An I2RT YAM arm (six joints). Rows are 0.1 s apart.
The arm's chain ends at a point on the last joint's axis. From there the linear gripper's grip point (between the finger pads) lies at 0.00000 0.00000 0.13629 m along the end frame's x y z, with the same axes.
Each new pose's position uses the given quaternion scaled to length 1; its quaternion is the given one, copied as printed.
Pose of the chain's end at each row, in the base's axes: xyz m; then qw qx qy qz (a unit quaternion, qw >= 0):
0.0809, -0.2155, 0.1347, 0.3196, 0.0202, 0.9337, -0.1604
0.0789, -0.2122, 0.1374, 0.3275, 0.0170, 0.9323, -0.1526
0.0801, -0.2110, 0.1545, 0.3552, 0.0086, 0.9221, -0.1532
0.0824, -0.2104, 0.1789, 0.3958, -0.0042, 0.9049, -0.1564
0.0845, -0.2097, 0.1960, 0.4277, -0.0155, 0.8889, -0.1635
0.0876, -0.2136, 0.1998, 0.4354, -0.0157, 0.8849, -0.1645
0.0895, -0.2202, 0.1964, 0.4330, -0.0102, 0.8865, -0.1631
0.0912, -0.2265, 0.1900, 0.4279, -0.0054, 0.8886, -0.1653
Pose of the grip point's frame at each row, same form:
0.1614, -0.2581, 0.0333, 0.3196, 0.0202, 0.9337, -0.1604
0.1614, -0.2525, 0.0367, 0.3275, 0.0170, 0.9323, -0.1526
0.1690, -0.2503, 0.0590, 0.3552, 0.0086, 0.9221, -0.1532
0.1802, -0.2485, 0.0920, 0.3958, -0.0042, 0.9049, -0.1564
0.1888, -0.2475, 0.1169, 0.4277, -0.0155, 0.8889, -0.1635
0.1933, -0.2514, 0.1226, 0.4354, -0.0157, 0.8849, -0.1645
0.1946, -0.2584, 0.1185, 0.4330, -0.0102, 0.8865, -0.1631
0.1951, -0.2659, 0.1111, 0.4279, -0.0054, 0.8886, -0.1653

